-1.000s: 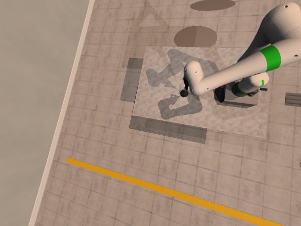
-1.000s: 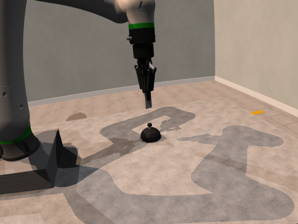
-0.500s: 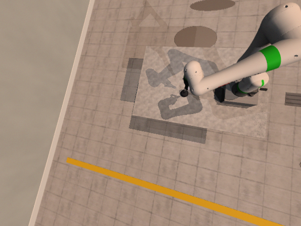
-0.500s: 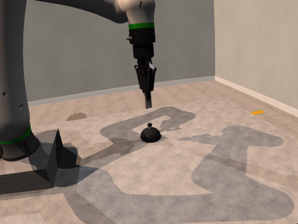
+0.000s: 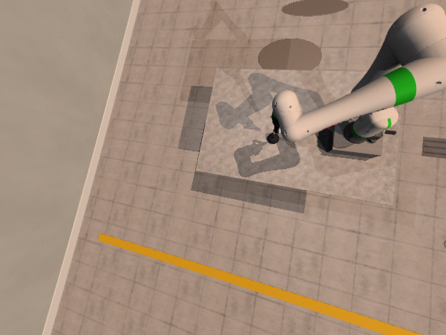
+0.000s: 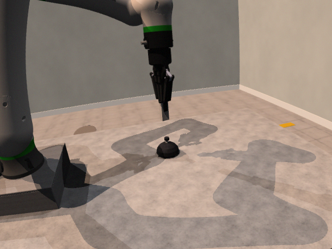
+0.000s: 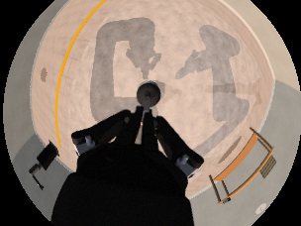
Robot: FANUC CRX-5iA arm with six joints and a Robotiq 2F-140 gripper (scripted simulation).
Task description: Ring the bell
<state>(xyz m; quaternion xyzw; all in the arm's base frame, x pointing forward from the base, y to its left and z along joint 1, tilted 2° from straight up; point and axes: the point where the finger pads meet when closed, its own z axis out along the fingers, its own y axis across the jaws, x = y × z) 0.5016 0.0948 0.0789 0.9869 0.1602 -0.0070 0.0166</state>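
My hand is 110 mm above the bell button. Round my hand: black dome bell: 130 mm below.
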